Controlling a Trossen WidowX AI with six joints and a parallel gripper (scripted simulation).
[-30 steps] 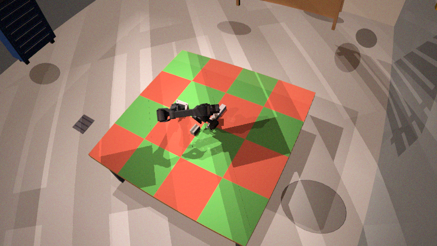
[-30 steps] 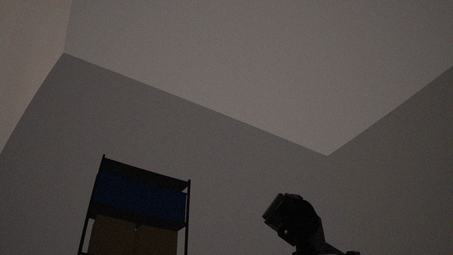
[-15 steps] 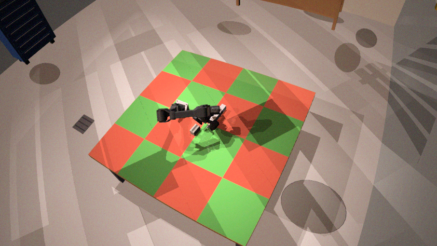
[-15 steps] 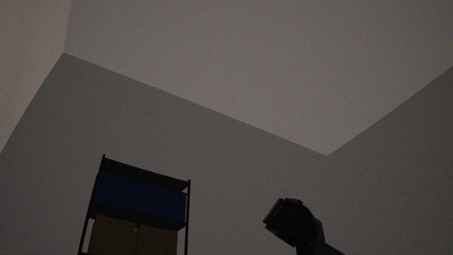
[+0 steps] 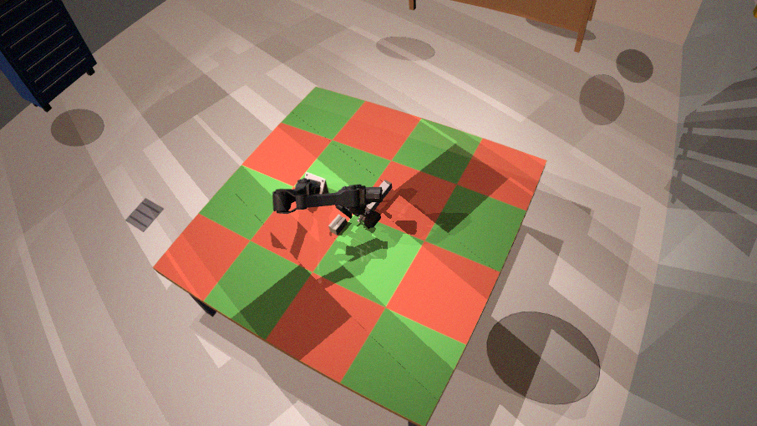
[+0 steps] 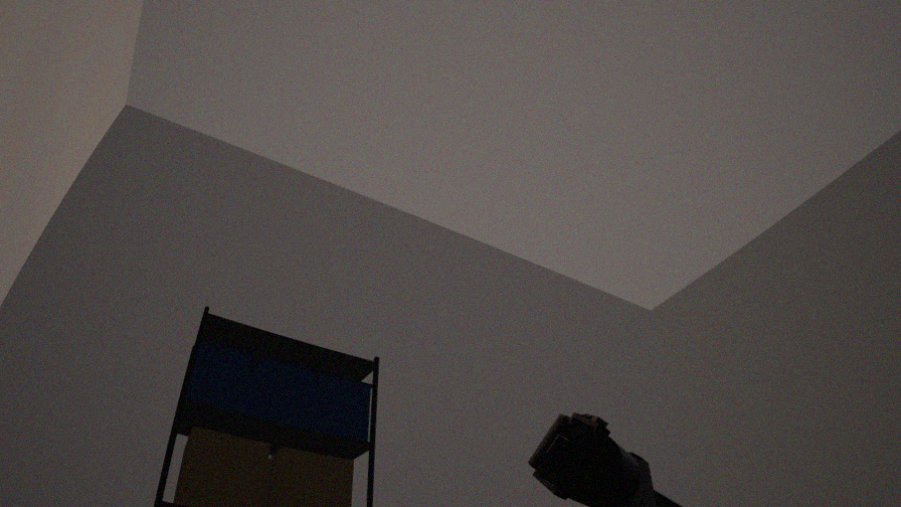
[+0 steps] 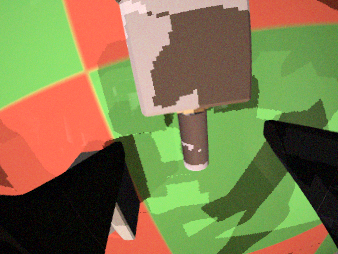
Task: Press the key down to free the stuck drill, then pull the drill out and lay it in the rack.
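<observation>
Right now the drill is 10 mm ahead of my gripper tip, 60 mm to the left of it and 20 mm above it. Also, from my gripper tip: small grey block (90 mm behind, 40 mm to the right, 10 mm below).
</observation>
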